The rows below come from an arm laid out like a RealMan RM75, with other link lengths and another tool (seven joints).
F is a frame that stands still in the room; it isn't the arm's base.
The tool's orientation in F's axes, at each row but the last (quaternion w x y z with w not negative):
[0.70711 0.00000 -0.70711 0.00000]
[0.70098 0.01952 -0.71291 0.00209]
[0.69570 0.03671 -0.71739 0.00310]
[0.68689 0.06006 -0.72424 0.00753]
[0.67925 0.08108 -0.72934 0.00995]
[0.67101 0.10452 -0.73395 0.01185]
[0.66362 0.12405 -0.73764 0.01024]
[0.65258 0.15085 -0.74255 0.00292]
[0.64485 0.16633 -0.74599 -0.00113]
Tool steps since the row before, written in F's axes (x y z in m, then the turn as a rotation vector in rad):
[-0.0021 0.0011 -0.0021 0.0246 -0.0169 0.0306]
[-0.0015 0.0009 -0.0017 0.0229 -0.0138 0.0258]
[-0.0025 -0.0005 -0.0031 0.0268 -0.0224 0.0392]
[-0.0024 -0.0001 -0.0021 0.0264 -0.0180 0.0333]
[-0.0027 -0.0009 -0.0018 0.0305 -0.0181 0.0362]
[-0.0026 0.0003 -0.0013 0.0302 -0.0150 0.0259]
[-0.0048 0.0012 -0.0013 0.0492 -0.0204 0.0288]
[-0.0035 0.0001 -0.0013 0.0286 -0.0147 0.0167]
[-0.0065 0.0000 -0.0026 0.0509 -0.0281 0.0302]
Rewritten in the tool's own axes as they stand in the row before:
[-0.0021 0.0011 0.0021 0.0306 -0.0169 -0.0246]
[-0.0017 0.0009 0.0015 0.0258 -0.0139 -0.0229]
[-0.0030 -0.0005 0.0026 0.0394 -0.0220 -0.0268]
[-0.0020 0.0000 0.0025 0.0332 -0.0181 -0.0264]
[-0.0015 -0.0007 0.0029 0.0359 -0.0184 -0.0307]
[-0.0011 0.0006 0.0026 0.0253 -0.0166 -0.0299]
[-0.0011 0.0019 0.0046 0.0274 -0.0251 -0.0478]
[-0.0009 0.0006 0.0036 0.0165 -0.0173 -0.0272]
[-0.0018 0.0010 0.0067 0.0303 -0.0326 -0.0481]

